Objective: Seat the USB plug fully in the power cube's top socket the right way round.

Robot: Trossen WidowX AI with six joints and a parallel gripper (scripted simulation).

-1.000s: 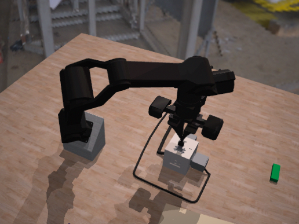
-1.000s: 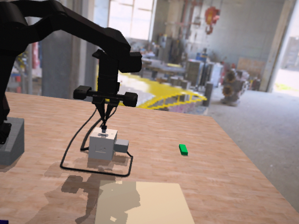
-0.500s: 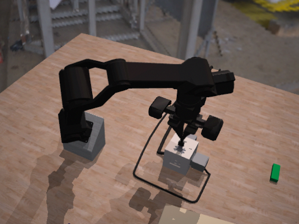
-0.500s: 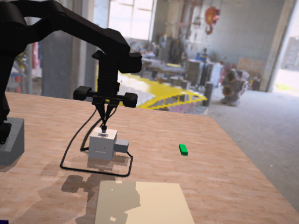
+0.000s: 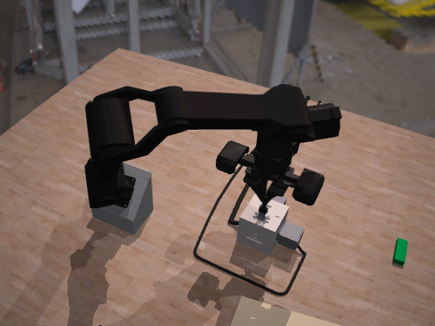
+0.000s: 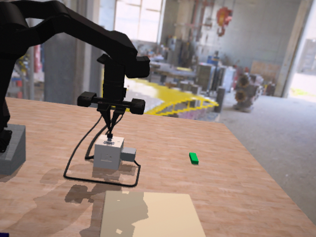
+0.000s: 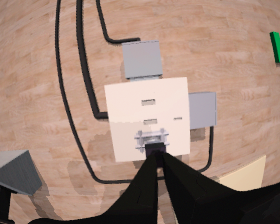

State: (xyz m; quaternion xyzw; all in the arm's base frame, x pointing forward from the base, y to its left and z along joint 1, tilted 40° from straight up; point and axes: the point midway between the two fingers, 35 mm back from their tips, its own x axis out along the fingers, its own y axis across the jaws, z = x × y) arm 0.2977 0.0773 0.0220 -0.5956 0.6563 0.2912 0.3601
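My gripper tip is 20 mm above the black USB plug. Also, from my gripper tip: USB socket (50 mm below); pale mat (130 mm ahead, 220 mm to the right, 120 mm below); green block (300 mm ahead, 80 mm to the left, 110 mm below).
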